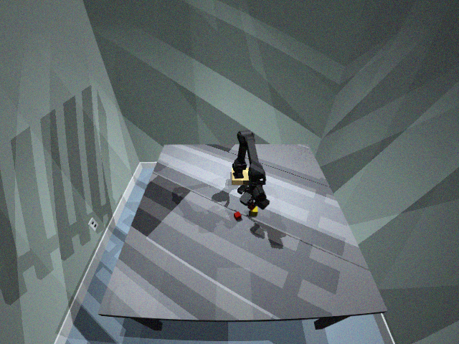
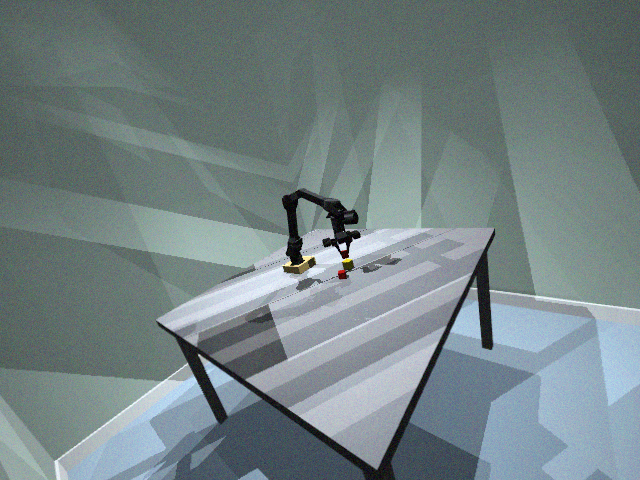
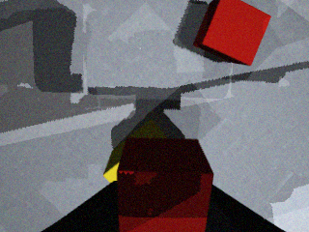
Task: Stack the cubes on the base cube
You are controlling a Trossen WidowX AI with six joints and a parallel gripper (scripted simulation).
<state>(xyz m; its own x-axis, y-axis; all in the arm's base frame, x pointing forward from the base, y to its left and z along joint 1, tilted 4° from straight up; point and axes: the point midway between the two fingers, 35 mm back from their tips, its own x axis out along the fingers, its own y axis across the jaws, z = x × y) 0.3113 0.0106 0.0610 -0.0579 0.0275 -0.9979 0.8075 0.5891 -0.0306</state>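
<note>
Right now my gripper tip is 70 mm above the yellow base cube, 20 mm to the right of it and 10 mm past it.
</note>
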